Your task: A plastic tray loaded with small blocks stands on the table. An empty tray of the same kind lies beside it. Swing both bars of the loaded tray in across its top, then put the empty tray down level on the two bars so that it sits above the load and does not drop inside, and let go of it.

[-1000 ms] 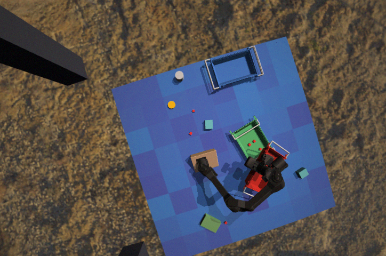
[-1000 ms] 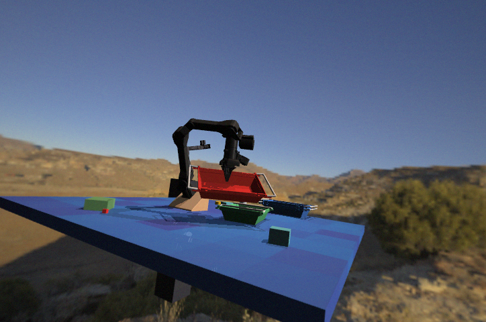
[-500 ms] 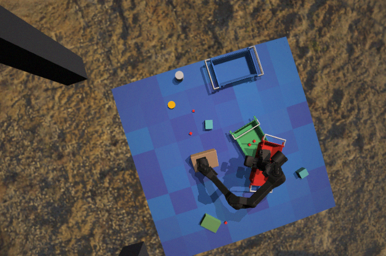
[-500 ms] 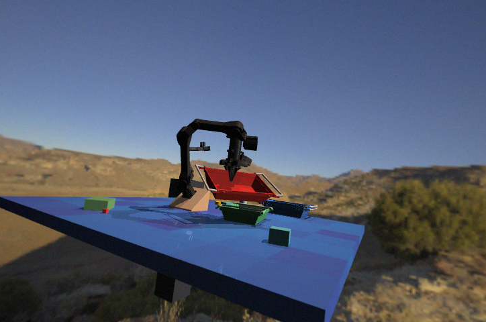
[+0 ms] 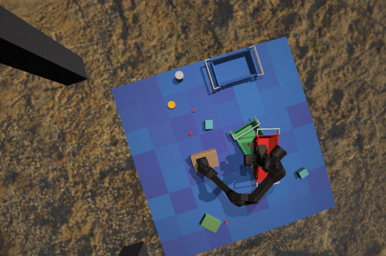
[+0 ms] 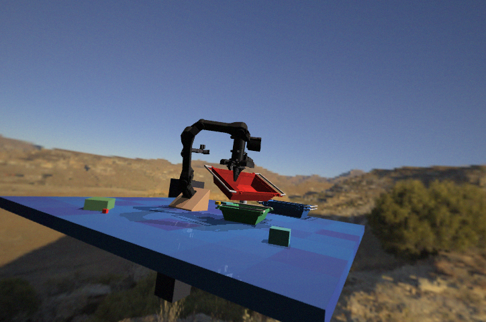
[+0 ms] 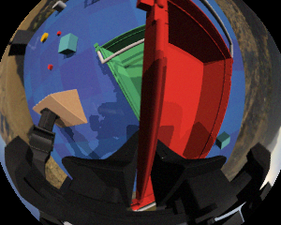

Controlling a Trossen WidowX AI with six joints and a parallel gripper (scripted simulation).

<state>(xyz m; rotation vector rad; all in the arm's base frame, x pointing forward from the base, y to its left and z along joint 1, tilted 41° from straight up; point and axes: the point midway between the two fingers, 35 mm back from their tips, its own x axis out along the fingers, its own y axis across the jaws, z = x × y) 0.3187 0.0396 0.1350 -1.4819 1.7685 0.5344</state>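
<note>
My gripper tip is now 8 cm short of the red tray and 2 cm to the left of it. Also, from my gripper tip: small red block: 16 cm below, 6 cm to the left, 4 cm ahead; then small red cube: 43 cm to the right, 28 cm behind, 17 cm below; then green block: 39 cm to the right, 38 cm behind, 15 cm below.
</note>
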